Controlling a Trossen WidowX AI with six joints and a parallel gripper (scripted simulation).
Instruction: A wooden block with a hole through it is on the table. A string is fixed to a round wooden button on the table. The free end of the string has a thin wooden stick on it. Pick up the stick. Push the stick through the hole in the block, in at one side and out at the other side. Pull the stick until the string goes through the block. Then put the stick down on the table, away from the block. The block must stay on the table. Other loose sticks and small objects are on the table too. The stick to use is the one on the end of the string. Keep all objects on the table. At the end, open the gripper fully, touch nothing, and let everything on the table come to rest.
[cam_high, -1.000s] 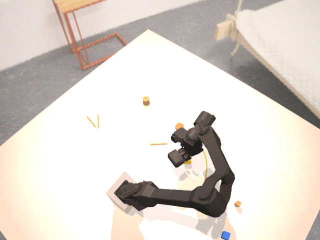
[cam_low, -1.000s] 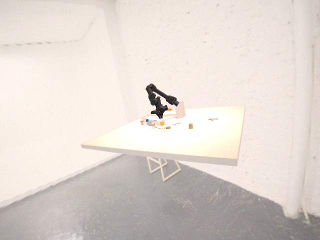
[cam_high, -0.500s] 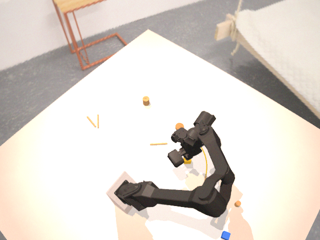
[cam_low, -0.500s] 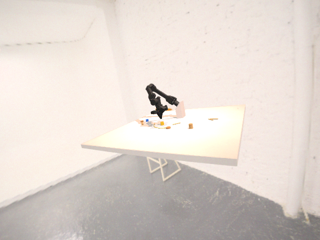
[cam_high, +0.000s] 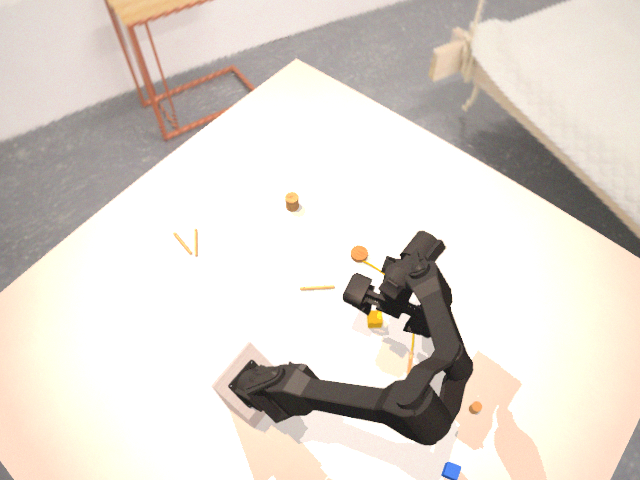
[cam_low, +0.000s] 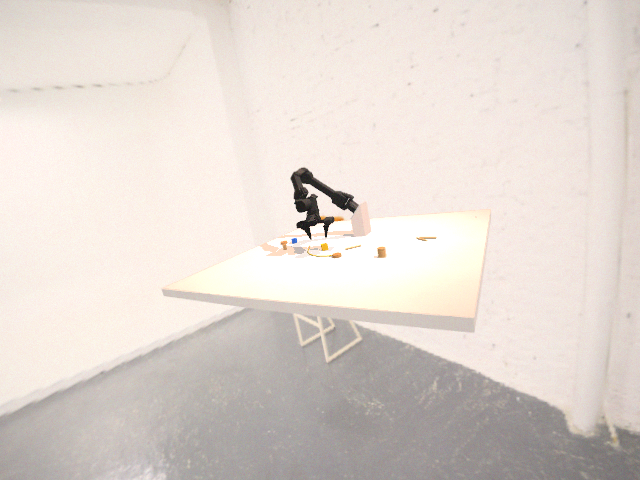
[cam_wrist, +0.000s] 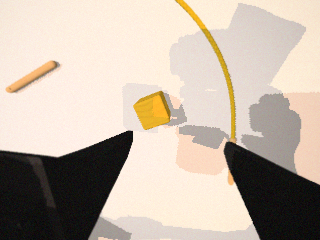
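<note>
The yellow block is 40 mm below my gripper tip, 30 mm to the left of it and 10 mm ahead of it. From my gripper tip the other things lie so: blue cube: 270 mm to the right, 170 mm behind, 40 mm below; then round wooden button: 150 mm to the left, 120 mm ahead, 50 mm below; then wooden cylinder: 370 mm to the left, 140 mm ahead, 40 mm below.
</note>
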